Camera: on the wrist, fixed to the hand. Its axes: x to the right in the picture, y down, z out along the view.
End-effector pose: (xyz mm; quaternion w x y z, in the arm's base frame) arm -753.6 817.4 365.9 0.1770 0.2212 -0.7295 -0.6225
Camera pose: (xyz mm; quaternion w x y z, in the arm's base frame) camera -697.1 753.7 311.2 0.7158 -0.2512 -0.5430 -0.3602
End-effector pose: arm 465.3 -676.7 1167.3 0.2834 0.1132 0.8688 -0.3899
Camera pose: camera 416.7 -666.9 1255.5 0.3125 0.7115 0.6268 0.0569
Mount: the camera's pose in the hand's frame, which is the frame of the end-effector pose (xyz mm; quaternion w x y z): -11.9 -67.8 -74.1 0.6915 -0.1275 0.1900 0.6852
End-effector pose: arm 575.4 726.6 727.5 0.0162 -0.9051 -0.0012 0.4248
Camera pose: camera 625.6 792.1 786.0 0.3951 0.7095 -0.5683 -0.1327
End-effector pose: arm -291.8 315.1 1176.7 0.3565 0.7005 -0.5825 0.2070
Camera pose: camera -220.0 382.5 1199.7 0.3047 0.0005 -0.8414 0.4462
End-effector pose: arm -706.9 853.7 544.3 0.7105 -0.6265 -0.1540 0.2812
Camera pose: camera -660.0 783.2 599.7 0.2480 -0.6827 0.4219 0.5426
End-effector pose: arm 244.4 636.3 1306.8 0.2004 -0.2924 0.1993 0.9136
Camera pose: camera 319.7 654.6 1241.8 0.5626 0.2648 -0.2598 -0.7389
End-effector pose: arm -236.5 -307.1 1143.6 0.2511 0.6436 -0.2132 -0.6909
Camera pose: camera -167.0 -244.5 1105.0 0.7696 0.3982 -0.4526 -0.2106
